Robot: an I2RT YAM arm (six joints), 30 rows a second.
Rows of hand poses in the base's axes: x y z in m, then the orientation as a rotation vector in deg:
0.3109 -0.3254 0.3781 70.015 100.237 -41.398
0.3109 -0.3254 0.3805 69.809 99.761 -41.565
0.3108 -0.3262 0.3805 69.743 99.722 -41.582
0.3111 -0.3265 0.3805 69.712 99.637 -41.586
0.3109 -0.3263 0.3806 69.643 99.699 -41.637
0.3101 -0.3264 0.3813 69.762 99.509 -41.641
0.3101 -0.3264 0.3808 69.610 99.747 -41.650
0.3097 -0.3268 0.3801 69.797 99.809 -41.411
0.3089 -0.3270 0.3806 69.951 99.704 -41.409
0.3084 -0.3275 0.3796 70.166 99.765 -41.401
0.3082 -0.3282 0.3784 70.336 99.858 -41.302
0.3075 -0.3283 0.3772 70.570 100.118 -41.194
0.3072 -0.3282 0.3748 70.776 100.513 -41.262
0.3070 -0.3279 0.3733 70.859 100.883 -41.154
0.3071 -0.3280 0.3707 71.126 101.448 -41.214
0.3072 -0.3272 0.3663 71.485 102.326 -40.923
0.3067 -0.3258 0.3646 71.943 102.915 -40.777
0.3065 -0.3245 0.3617 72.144 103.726 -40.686
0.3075 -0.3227 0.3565 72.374 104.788 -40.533
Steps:
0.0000 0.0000 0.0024 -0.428 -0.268 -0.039
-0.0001 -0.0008 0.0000 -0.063 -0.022 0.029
0.0003 -0.0003 0.0000 -0.062 -0.062 0.000
-0.0002 0.0002 0.0001 -0.029 0.072 0.040
-0.0008 -0.0001 0.0007 -0.034 -0.134 -0.126
0.0000 0.0000 -0.0005 0.035 0.175 0.153
-0.0004 -0.0004 -0.0007 0.239 -0.079 -0.013
-0.0008 -0.0002 0.0005 0.031 -0.072 -0.127
-0.0005 -0.0005 -0.0010 0.151 0.050 -0.128
-0.0002 -0.0007 -0.0012 0.183 0.021 -0.052
-0.0007 -0.0001 -0.0012 0.307 0.142 -0.053
-0.0003 0.0001 -0.0024 0.282 0.339 -0.075
-0.0002 0.0003 -0.0015 0.281 0.216 0.074
0.0001 -0.0001 -0.0026 0.404 0.463 -0.074
0.0001 0.0008 -0.0044 0.769 0.504 0.075
-0.0005 0.0014 -0.0017 0.607 0.380 -0.118
-0.0002 0.0013 -0.0029 0.561 0.558 0.086
0.0010 0.0018 -0.0052 0.732 0.711 0.145

